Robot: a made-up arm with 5 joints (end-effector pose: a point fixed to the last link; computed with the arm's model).
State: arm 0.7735 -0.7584 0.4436 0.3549 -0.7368
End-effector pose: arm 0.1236 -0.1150 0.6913 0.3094 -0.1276 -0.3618 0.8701
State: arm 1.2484 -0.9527 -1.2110 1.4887 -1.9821
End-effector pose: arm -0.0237 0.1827 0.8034 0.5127 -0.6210 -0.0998 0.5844
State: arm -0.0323 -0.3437 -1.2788 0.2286 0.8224
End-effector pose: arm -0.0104 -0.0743 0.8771 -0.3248 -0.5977 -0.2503 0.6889
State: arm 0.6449 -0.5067 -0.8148 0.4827 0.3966
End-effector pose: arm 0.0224 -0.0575 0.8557 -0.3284 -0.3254 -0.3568 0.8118
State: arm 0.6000 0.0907 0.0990 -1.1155 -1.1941
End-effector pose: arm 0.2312 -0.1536 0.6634 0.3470 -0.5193 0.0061 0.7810
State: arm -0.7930 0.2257 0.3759 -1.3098 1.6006
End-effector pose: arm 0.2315 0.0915 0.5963 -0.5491 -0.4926 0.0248 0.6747
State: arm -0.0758 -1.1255 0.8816 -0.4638 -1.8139
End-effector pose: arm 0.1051 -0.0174 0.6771 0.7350 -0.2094 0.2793 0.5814
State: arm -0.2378 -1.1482 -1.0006 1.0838 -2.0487
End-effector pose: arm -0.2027 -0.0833 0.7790 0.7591 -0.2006 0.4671 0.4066
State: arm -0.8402 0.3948 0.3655 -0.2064 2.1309
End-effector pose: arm 0.2548 0.1412 0.5396 -0.8246 -0.2337 0.4202 0.2980
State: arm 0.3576 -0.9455 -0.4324 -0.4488 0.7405
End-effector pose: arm -0.0620 -0.0349 0.8216 -0.3746 -0.6833 -0.3912 0.4896
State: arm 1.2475 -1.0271 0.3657 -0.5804 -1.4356
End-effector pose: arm 0.0528 -0.0446 0.7529 0.1530 -0.6816 -0.0635 0.7128
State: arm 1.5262 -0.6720 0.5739 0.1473 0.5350
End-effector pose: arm 0.0084 -0.1678 0.6594 -0.2046 0.2054 -0.6476 0.7047
